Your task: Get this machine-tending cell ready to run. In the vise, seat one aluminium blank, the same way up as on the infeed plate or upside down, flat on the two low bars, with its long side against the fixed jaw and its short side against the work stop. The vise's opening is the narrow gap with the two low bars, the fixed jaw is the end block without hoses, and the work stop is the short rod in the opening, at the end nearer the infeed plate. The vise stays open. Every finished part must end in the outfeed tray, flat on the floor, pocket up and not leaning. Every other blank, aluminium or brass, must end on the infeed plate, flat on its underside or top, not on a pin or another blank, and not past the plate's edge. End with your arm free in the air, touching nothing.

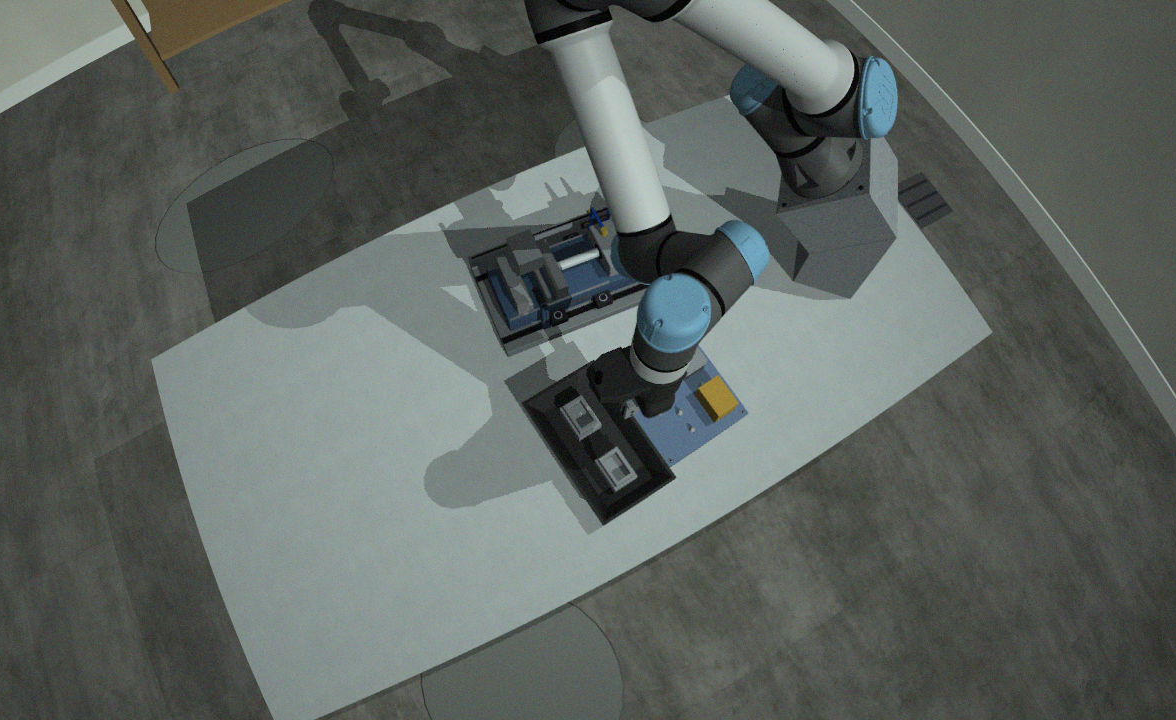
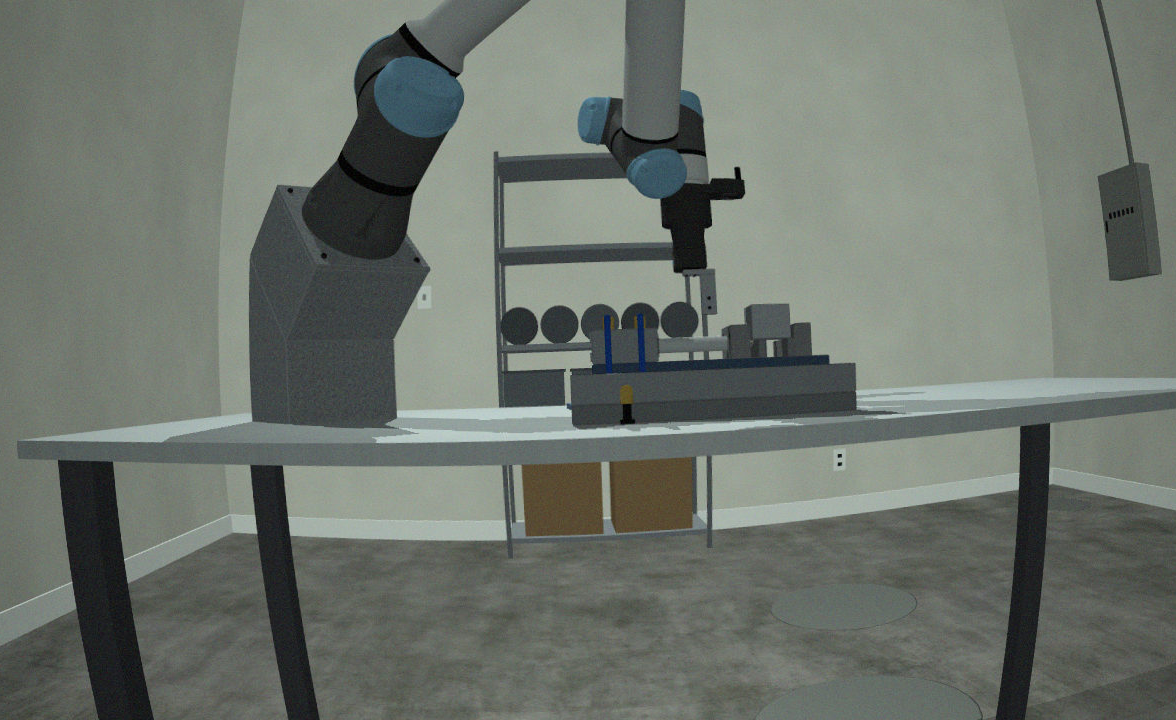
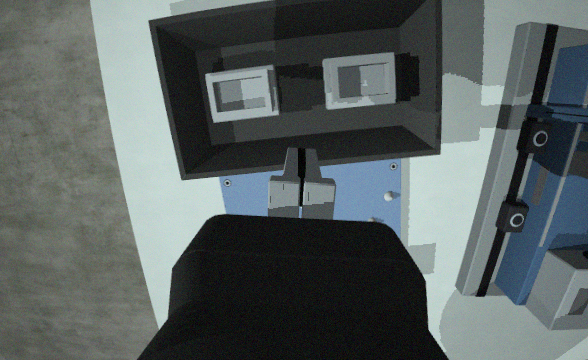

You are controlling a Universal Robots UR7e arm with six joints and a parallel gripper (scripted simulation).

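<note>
My gripper is now 29 cm to the left of the piston rod, 7 cm past it and 7 cm above it. Also, from my hand: brass blank 17 cm behind, 12 cm below, 3 cm to the left; fixed jaw 30 cm to the right, 7 cm below, 5 cm ahead; vise 29 cm to the right, 11 cm below, 5 cm behind.
</note>
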